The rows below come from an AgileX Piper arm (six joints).
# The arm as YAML. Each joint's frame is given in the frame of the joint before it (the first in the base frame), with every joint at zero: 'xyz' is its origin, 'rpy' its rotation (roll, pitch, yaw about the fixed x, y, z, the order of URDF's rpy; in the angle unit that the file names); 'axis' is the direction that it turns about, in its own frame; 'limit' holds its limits. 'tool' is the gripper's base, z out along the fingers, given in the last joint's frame.
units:
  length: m
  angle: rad
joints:
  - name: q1
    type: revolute
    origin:
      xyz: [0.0, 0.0, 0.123]
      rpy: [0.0, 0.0, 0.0]
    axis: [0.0, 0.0, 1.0]
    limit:
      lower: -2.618
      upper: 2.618
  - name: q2
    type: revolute
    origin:
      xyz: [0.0, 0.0, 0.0]
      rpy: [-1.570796, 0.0, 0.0]
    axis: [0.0, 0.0, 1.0]
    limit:
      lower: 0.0
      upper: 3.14
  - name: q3
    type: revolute
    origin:
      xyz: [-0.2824, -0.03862, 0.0]
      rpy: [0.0, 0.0, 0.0]
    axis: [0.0, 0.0, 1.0]
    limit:
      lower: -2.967
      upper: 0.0
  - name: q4
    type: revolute
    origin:
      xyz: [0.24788, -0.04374, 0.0]
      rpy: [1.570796, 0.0, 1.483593]
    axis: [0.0, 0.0, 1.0]
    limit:
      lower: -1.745
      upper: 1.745
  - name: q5
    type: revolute
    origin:
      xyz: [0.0, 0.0, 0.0]
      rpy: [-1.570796, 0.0, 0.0]
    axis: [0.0, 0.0, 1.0]
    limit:
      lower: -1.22
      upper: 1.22
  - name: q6
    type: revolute
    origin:
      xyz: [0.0, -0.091, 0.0]
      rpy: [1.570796, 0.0, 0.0]
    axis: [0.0, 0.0, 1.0]
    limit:
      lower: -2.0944
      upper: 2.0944
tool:
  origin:
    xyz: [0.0, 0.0, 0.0]
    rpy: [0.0, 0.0, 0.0]
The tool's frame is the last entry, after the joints.
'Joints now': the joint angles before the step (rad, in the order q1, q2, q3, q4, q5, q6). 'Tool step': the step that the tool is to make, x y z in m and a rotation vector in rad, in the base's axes. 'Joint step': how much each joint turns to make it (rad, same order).
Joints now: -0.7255, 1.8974, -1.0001, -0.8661, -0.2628, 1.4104
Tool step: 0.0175, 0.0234, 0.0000, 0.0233, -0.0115, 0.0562
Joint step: 0.0754, 0.0001, 0.0001, 0.0027, -0.0001, 0.0296
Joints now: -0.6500, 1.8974, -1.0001, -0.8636, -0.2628, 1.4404
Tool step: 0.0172, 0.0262, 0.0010, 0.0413, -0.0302, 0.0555
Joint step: 0.0780, 0.0001, -0.0001, 0.0041, -0.0170, 0.0493
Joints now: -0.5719, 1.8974, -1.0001, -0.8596, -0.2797, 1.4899
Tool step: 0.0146, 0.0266, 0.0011, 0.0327, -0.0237, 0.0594
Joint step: 0.0758, -0.0001, 0.0000, 0.0093, -0.0158, 0.0316
